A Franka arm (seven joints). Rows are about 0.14 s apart.
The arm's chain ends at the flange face. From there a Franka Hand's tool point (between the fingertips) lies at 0.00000 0.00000 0.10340 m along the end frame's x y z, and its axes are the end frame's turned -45 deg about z.
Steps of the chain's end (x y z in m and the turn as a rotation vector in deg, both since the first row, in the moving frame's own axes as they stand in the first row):
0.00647, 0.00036, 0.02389, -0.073, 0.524, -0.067
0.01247, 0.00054, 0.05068, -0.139, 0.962, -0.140
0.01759, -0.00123, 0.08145, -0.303, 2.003, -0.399
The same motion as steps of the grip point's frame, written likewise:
0.00490, 0.00559, 0.02389, -0.422, 0.319, -0.067
0.00949, 0.01060, 0.05067, -0.779, 0.582, -0.140
0.01549, 0.01450, 0.08139, -1.631, 1.202, -0.399

